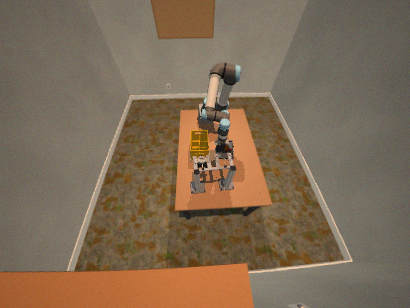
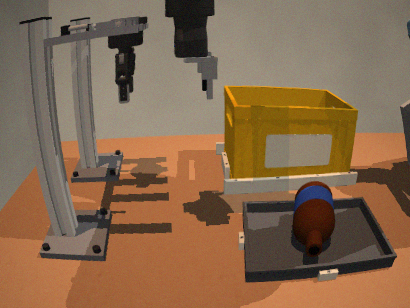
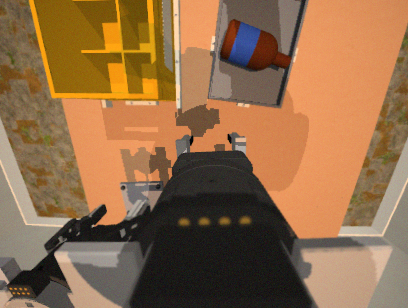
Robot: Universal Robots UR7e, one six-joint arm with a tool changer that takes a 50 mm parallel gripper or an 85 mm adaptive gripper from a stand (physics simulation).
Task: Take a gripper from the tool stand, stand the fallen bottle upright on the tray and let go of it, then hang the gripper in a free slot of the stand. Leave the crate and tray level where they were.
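Frame: origin at the arm's base, x ahead, y left, z up, level; metres.
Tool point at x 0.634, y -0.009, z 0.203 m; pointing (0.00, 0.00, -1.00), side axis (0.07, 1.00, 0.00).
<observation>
A point is followed by its place in that frame.
The brown bottle with a blue band (image 2: 314, 217) @(x 0.478, y 0.143, z -0.142 m) (image 3: 252, 46) @(x 0.460, y 0.098, z -0.134 m) lies on its side in the dark grey tray (image 2: 280, 273) @(x 0.545, y 0.193, z -0.196 m) (image 3: 225, 85) @(x 0.519, y 0.045, z -0.207 m), its neck over the tray's long edge away from the crate. My gripper (image 2: 207, 89) (image 3: 210, 139) is the slim parallel one, mounted on the arm. It is open and empty, pointing down in the air between the stand and the tray. The tool stand (image 1: 230, 177) @(x 0.884, y 0.025, z 0.015 m) (image 2: 46, 130) @(x 0.861, y 0.046, z -0.007 m) holds the other, black gripper (image 1: 202, 164) (image 2: 124, 65) (image 3: 75, 232), which hangs from its bracket.
The yellow crate (image 2: 255, 150) @(x 0.502, y -0.082, z -0.124 m) (image 3: 110, 96) @(x 0.529, y -0.167, z -0.037 m) stands level beside the tray, within white edge strips (image 2: 295, 181) @(x 0.416, y -0.058, z -0.191 m). The stand's foot plates (image 2: 77, 245) @(x 0.844, y 0.072, z -0.200 m) (image 3: 142, 192) @(x 0.806, y -0.250, z -0.200 m) are bolted to the orange table (image 2: 150, 270) @(x 0.724, y 0.127, z -0.212 m). Small white stops (image 2: 328, 274) @(x 0.475, y 0.220, z -0.199 m) sit against the tray's sides.
</observation>
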